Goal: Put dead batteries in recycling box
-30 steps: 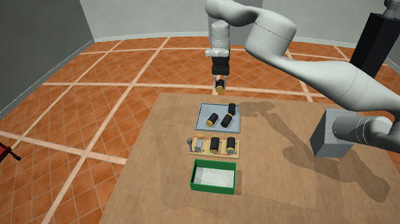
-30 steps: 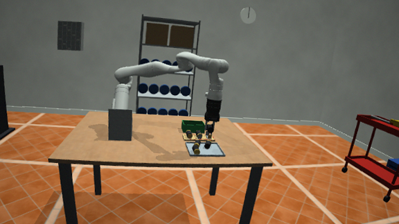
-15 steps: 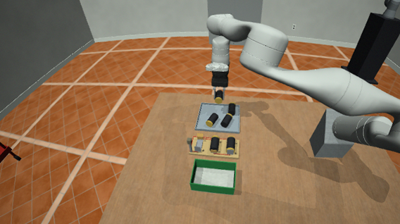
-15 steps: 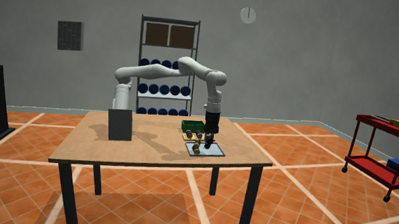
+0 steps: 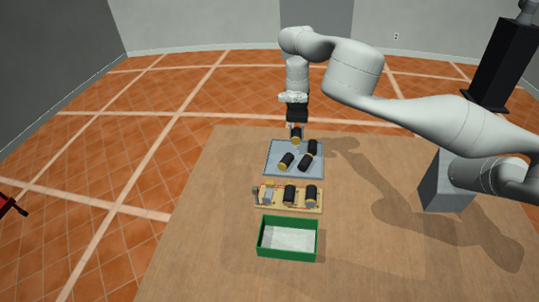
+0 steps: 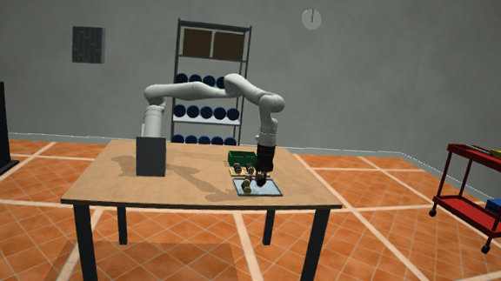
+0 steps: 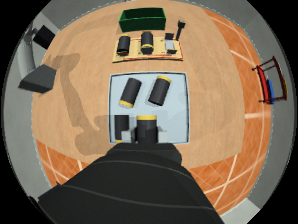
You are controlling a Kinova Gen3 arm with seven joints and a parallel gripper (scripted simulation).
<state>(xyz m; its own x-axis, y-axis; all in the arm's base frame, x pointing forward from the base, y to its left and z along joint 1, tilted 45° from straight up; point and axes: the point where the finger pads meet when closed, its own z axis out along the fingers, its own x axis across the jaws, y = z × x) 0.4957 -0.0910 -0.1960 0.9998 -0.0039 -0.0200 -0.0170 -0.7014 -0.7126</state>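
The grey tray is 5 cm to the left of my hand and 7 cm below it. Round my hand: green recycling box: 1 cm behind, 37 cm to the left, 6 cm below.
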